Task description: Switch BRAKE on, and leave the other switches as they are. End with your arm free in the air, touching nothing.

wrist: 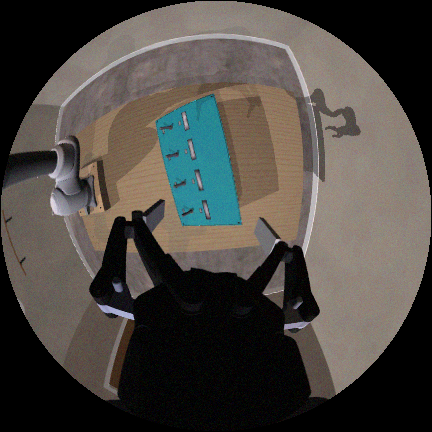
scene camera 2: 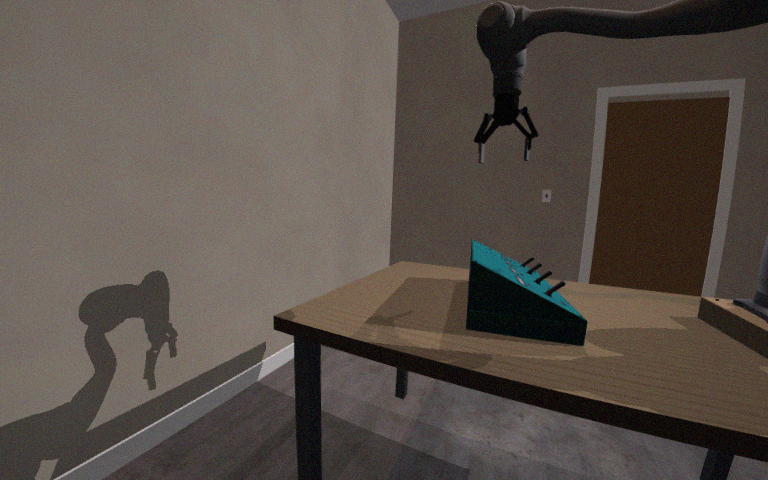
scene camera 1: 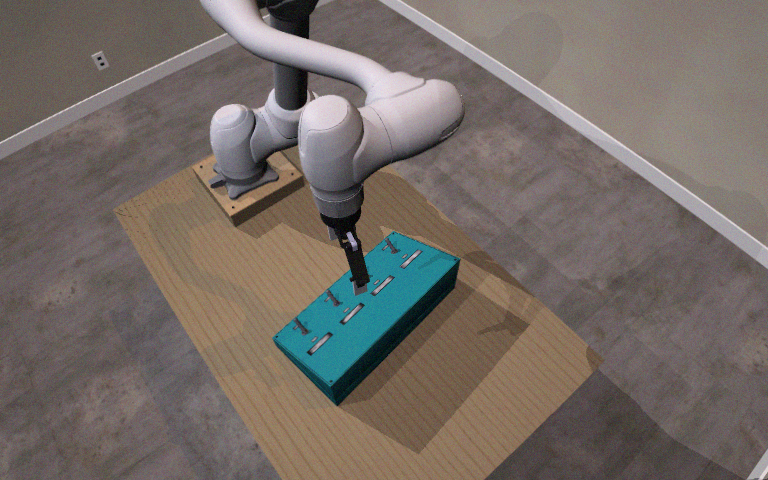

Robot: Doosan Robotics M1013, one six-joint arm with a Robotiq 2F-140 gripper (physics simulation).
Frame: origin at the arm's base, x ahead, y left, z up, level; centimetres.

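Seen in the pictures: gripper, between the fingertips: [wrist: 210, 216] [scene camera 2: 502, 161] [scene camera 1: 347, 263]; arm's base, origin of its link: [wrist: 86, 191] [scene camera 1: 245, 173].
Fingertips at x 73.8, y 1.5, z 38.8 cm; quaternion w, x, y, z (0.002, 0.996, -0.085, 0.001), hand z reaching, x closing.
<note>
Offsets run from my fingertips to a thing's middle. Level surfaces: height alone.
A teal sloped switch panel @(dx -5.7, dy +7.2, dz -39.0 cm) [scene camera 1: 390, 316] [scene camera 2: 523, 314] [wrist: 222, 170] stands on the table, with four dark levers in a row along its low side. The BRAKE switch @(dx -18.4, dy +22.6, dz -34.1 cm) [scene camera 1: 391, 245] [scene camera 2: 556, 288] [wrist: 166, 128] is the lever at the right end in scene camera 1, nearest in scene camera 2 and topmost in the wrist view. In scene camera 2 all four levers lean alike, toward the panel's low edge. The label text is too small to read. My gripper [scene camera 1: 346, 261] [scene camera 2: 504, 160] [wrist: 210, 216] is open and empty, pointing down, high above the panel and touching nothing.
The wooden table @(dz -45.2 cm) [scene camera 1: 226, 294] [scene camera 2: 407, 339] [wrist: 137, 200] carries the panel and the arm's base plate [scene camera 1: 249, 209] [wrist: 101, 182]. The arm reaches over from the base. A wall [scene camera 2: 226, 141] rises beyond the table's end, and a door [scene camera 2: 659, 192] stands behind.
</note>
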